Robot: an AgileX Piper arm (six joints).
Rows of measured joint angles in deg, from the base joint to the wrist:
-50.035, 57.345, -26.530, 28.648, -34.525, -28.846
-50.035, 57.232, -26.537, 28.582, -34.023, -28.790
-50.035, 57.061, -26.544, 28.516, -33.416, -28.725
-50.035, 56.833, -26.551, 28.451, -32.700, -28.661
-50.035, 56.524, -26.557, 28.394, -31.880, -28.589
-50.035, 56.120, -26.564, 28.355, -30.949, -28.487
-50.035, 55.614, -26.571, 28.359, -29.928, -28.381
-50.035, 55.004, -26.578, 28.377, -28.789, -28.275
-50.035, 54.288, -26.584, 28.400, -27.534, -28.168
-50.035, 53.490, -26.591, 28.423, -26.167, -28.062
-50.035, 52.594, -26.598, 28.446, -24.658, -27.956
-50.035, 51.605, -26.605, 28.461, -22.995, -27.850
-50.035, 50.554, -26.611, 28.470, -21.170, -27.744
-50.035, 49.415, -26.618, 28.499, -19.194, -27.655
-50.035, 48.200, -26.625, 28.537, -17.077, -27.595
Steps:
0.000, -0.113, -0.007, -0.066, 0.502, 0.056
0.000, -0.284, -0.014, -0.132, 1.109, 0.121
0.000, -0.512, -0.021, -0.197, 1.825, 0.185
0.000, -0.821, -0.027, -0.254, 2.645, 0.257
0.000, -1.225, -0.034, -0.293, 3.576, 0.359
0.000, -1.731, -0.041, -0.289, 4.597, 0.465
0.000, -2.341, -0.048, -0.271, 5.736, 0.571
0.000, -3.057, -0.054, -0.248, 6.991, 0.678
0.000, -3.855, -0.061, -0.225, 8.358, 0.784
0.000, -4.751, -0.068, -0.202, 9.867, 0.890
0.000, -5.740, -0.075, -0.187, 11.530, 0.996
0.000, -6.791, -0.081, -0.178, 13.355, 1.102
0.000, -7.930, -0.088, -0.149, 15.331, 1.191
0.000, -9.145, -0.095, -0.111, 17.448, 1.251

